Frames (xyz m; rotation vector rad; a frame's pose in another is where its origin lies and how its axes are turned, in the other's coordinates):
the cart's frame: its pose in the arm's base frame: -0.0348 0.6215 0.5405 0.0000 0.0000 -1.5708
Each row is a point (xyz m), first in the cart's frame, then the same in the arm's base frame.
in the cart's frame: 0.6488 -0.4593 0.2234
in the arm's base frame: -0.4941 -0.0273 0.7639
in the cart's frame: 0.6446 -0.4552 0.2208
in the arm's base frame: -0.4900 -0.0231 0.7613
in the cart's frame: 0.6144 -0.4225 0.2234
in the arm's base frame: -0.4573 0.0071 0.7639
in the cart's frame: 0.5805 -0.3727 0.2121
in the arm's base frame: -0.4075 0.0410 0.7526
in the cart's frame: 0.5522 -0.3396 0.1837
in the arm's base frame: -0.3744 0.0693 0.7242
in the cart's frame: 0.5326 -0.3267 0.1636
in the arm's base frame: -0.3615 0.0889 0.7041
